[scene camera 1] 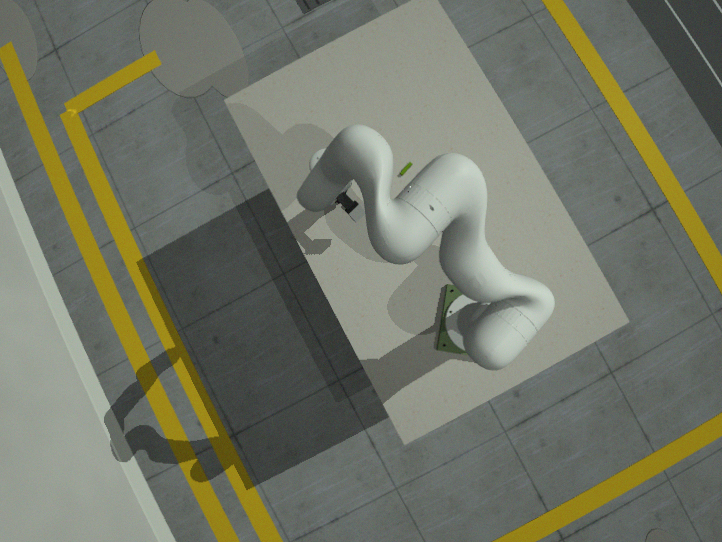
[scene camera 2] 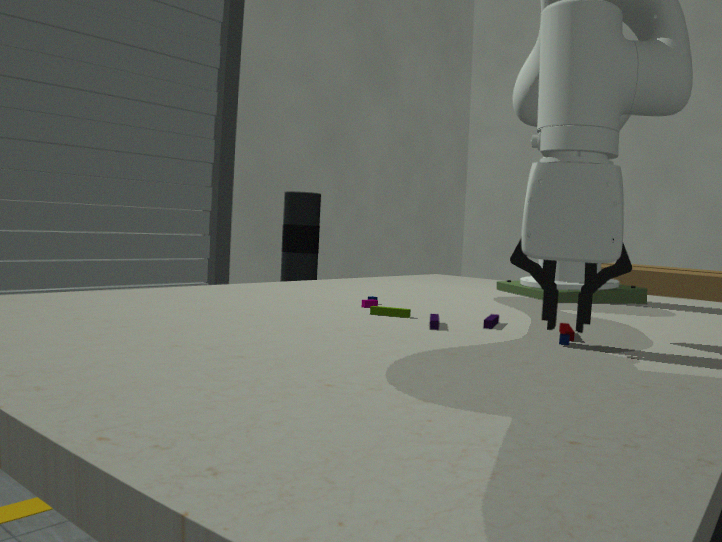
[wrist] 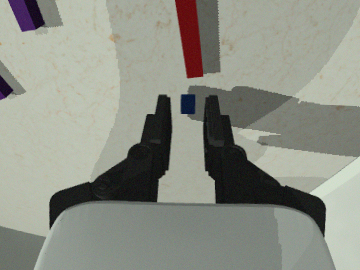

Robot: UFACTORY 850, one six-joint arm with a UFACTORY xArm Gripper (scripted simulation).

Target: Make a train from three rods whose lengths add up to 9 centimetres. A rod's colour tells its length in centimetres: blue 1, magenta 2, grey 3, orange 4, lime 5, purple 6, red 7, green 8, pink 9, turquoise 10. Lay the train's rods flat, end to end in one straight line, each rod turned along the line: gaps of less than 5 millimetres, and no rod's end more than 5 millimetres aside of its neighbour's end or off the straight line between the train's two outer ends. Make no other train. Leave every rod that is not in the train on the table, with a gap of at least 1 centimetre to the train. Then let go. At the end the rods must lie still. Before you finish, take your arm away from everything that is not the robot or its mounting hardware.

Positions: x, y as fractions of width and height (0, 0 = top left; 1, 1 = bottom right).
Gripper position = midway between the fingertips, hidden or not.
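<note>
Scene camera 2: gripper (scene camera 2: 0.78, 0.61). Wrist view: gripper again (wrist: 0.52, 0.42).
</note>
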